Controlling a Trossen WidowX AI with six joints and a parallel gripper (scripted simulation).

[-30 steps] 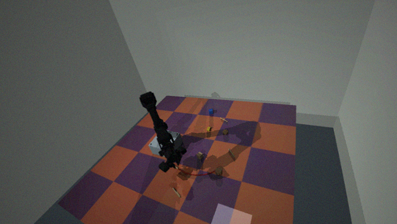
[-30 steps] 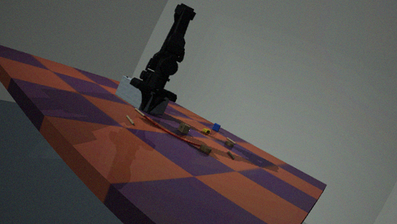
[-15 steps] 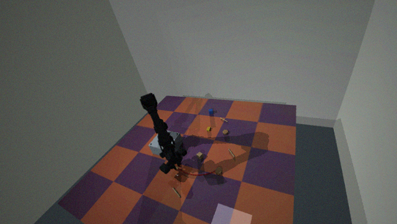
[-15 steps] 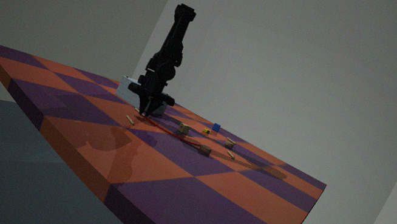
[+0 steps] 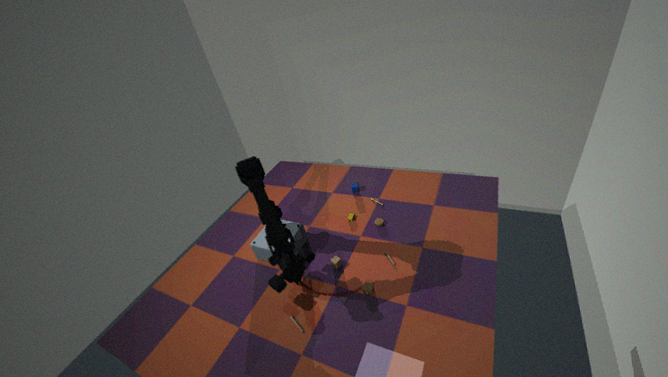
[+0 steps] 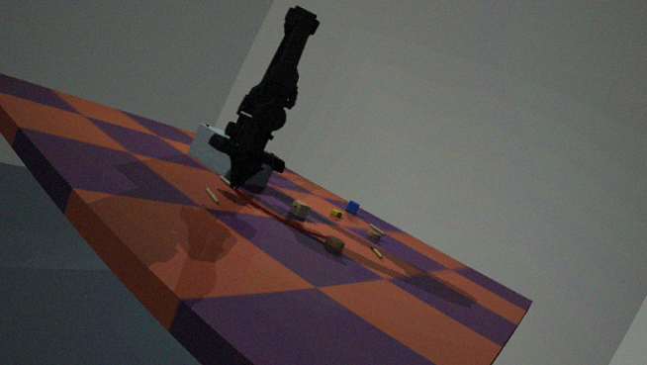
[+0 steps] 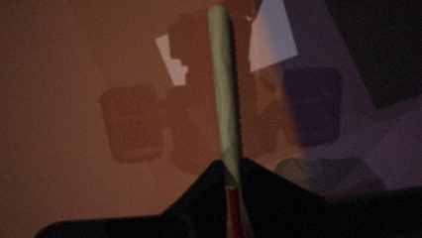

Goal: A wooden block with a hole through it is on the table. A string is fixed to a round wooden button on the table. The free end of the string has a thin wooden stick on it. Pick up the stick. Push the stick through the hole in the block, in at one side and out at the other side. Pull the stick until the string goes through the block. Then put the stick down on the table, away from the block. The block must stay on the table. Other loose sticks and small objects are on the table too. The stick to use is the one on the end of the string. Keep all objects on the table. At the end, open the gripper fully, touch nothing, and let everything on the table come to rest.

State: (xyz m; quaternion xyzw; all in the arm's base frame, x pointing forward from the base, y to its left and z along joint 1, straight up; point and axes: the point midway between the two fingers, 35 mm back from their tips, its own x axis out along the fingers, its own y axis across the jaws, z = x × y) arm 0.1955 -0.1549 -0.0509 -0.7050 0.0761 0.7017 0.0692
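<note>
My gripper tip is now 10 cm short of the wooden block, 13 cm to the right of it and 1 cm below it. Round my gripper tip: yellow piece: 4 cm ahead, 39 cm to the left; thin wooden stick: 2 cm behind; blue cube: 3 cm behind, 60 cm to the left, 1 cm above.
</note>
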